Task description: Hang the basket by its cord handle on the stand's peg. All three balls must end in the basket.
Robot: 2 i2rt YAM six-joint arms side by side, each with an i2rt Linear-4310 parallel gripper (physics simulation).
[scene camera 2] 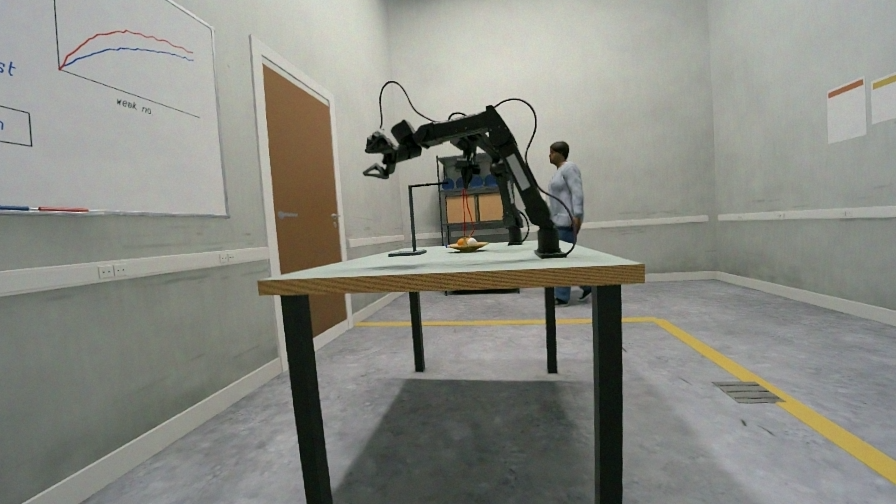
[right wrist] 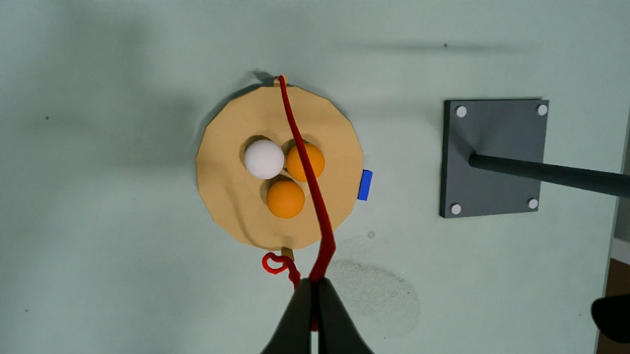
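The shallow tan basket (scene camera 2: 468, 248) (right wrist: 225, 150) is level, low at the table top. A white ball (right wrist: 264, 159) and two orange balls (right wrist: 296, 168) (right wrist: 285, 199) lie together in it. The red cord handle (scene camera 2: 464, 210) (right wrist: 320, 210) rises from the basket to my right gripper (scene camera 2: 464, 186) (right wrist: 314, 292), which is shut on it high above the basket. A small cord loop hangs by the near rim. The dark stand (scene camera 2: 411, 219) (right wrist: 510, 130) is beside the basket, its peg (scene camera 2: 429, 184) pointing toward the right gripper. My left gripper (scene camera 2: 369, 170) is open, high beyond the stand at picture left.
A small blue piece (right wrist: 365, 185) lies at the basket's rim on the stand side. The table (scene camera 2: 350, 269) (right wrist: 100, 225) carries both arms. A dark rounded shape shows at the lower right edge of the right wrist view. A person (scene camera 2: 565, 188) is behind the table.
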